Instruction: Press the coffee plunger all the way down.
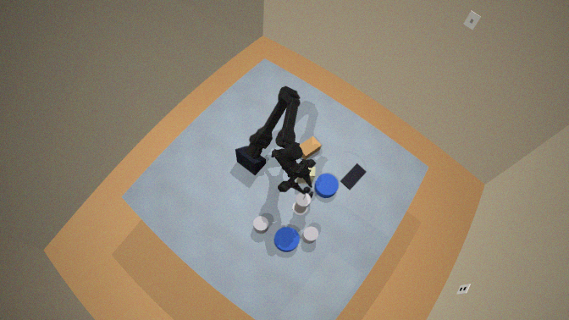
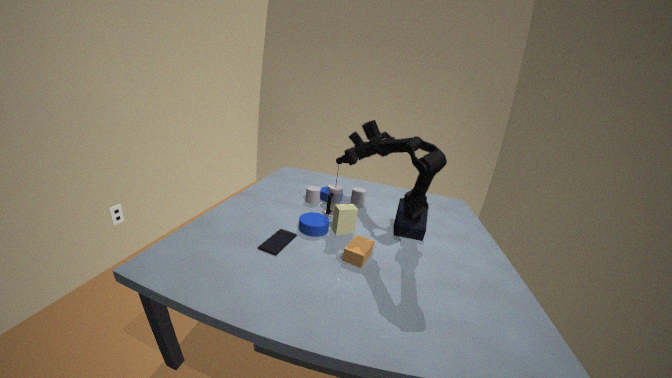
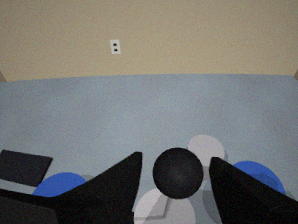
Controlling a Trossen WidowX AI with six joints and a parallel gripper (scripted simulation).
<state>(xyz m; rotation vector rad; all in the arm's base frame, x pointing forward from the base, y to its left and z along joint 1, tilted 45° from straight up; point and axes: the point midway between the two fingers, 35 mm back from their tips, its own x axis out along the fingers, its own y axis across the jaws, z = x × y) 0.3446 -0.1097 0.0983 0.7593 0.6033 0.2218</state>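
Now: gripper tip 10 mm past the coffee press, 10 mm to the right of it and 130 mm above it. Also, from my gripper tip: cream block 100 mm behind, 130 mm to the left, 200 mm below; then orange block 200 mm behind, 280 mm to the left, 230 mm below.
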